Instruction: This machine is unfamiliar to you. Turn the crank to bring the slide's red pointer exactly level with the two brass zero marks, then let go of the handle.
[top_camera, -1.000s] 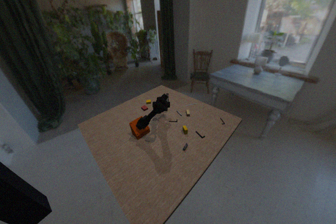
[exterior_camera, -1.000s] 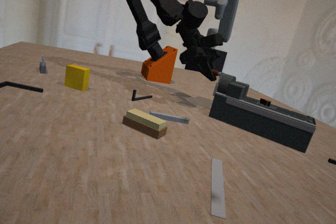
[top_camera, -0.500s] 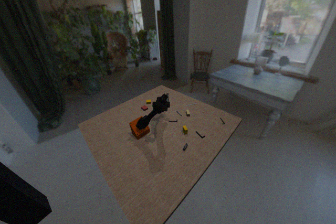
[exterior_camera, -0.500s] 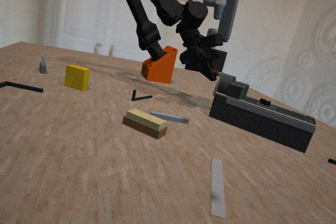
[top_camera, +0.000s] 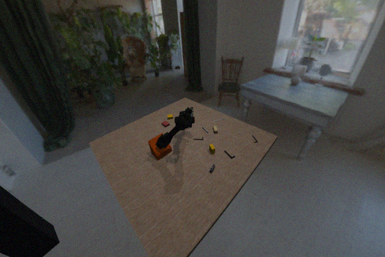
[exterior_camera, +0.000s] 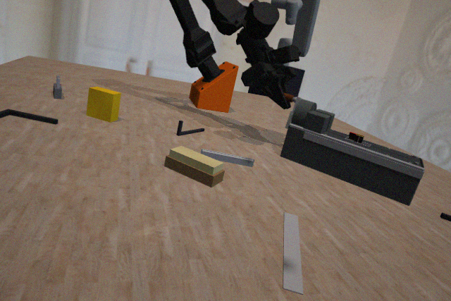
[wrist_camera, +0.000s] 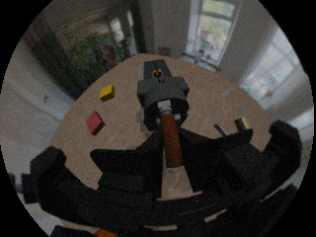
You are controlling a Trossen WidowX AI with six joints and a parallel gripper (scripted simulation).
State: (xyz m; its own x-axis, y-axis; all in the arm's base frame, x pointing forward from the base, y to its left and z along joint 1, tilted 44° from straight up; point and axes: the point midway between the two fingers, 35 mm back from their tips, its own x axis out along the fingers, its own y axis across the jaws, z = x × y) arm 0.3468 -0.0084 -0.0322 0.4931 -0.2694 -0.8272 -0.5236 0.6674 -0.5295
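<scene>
Now: the brown crank handle 20 mm behind my gripper tip, 10 mm to the right of it and 20 mm above it. The rest, counted from my gripper tip: red pointer: 130 mm ahead, 80 mm to the left, 10 mm below; red block: 70 mm behind, 240 mm to the left, 80 mm below; grey bar: 80 mm ahead, 170 mm to the right, 90 mm below.
</scene>
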